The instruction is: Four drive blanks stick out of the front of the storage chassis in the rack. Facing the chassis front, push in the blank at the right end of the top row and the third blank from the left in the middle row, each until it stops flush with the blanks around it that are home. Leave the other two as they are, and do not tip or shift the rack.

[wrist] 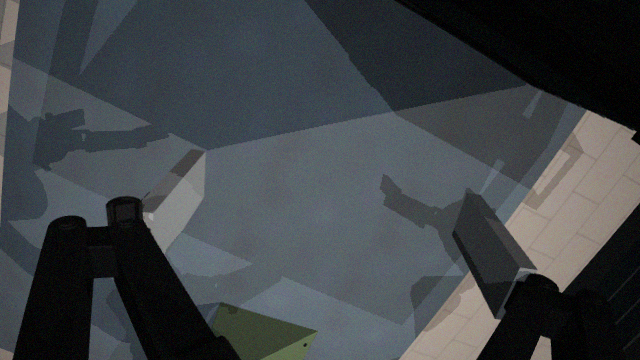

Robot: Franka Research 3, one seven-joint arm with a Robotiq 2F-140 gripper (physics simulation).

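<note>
My gripper is open and empty in the wrist view. Its two fingertips stand wide apart, a pale lit pad at the left and a dark grey pad at the right, over a blue-grey surface. The fingers touch nothing that I can see. A dark panel with thin parallel lines shows at the lower right edge, to the right of the right finger; I cannot tell whether it is part of the rack or chassis. The drive blanks cannot be made out in this view, so their positions are hidden.
A green block-like object with a small dark hole shows at the bottom, between the fingers' linkages. Pale tiled floor lies beyond the surface's right edge. A large black shape fills the top right corner. Shadows of the arm cross the surface.
</note>
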